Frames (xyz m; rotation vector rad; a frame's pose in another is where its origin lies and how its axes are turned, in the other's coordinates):
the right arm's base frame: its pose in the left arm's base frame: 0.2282 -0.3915 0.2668 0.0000 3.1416 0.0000
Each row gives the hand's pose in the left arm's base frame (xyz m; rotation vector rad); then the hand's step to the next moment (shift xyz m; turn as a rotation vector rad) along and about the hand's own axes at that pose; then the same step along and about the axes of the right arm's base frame.
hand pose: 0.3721 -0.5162 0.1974 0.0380 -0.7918 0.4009
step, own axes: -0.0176 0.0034 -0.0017 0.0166 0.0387 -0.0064
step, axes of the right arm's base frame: 0.0112 -0.0025 0.0139 -0.0008 0.0425 -0.0026
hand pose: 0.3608 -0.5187 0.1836 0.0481 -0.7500 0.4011
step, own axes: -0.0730 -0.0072 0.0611 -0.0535 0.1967 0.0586
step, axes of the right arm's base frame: 0.0854 -0.0425 0.0035 0.1466 0.1528 0.0124
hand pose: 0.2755 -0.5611 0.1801 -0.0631 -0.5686 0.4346
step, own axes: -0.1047 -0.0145 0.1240 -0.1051 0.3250 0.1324
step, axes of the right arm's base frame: 0.1397 -0.0642 -0.0540 0.2739 0.2433 -0.0010
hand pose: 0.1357 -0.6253 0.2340 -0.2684 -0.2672 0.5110
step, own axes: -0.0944 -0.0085 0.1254 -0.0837 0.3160 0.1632
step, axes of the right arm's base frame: 0.1151 -0.0323 -0.1021 0.2616 0.2524 -0.0365
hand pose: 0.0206 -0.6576 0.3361 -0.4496 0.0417 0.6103
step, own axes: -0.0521 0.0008 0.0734 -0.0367 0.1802 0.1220
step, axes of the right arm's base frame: 0.0501 0.0030 -0.0747 0.1428 0.1621 -0.0451
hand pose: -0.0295 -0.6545 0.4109 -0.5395 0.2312 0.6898
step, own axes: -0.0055 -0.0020 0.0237 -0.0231 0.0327 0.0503
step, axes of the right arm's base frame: 0.0022 0.0086 -0.0227 0.0375 0.0358 -0.0380
